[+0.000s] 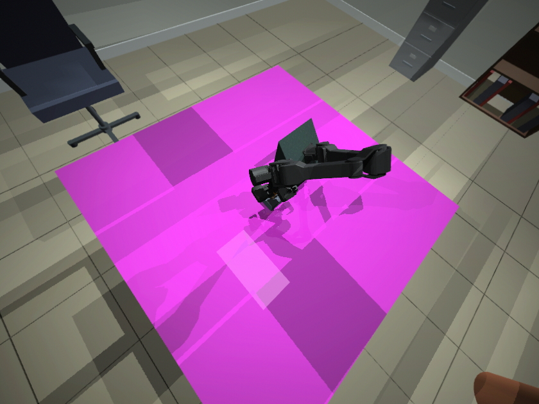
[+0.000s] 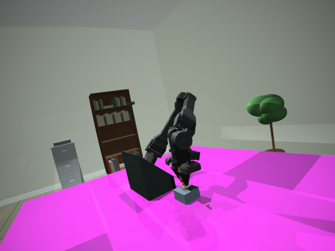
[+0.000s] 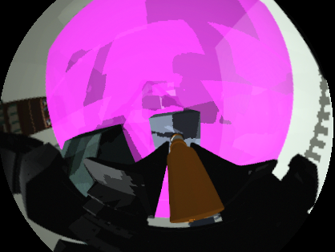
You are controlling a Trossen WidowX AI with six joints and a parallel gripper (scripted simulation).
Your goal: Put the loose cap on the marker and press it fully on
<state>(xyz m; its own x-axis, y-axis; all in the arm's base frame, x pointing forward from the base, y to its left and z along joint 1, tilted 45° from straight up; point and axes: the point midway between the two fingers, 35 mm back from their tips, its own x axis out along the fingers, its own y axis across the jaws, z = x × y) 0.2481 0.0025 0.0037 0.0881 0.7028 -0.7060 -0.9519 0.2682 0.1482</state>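
My gripper tip is now 4 cm above the grey holder block. Also, from my gripper tip: orange cap: 5 cm above.
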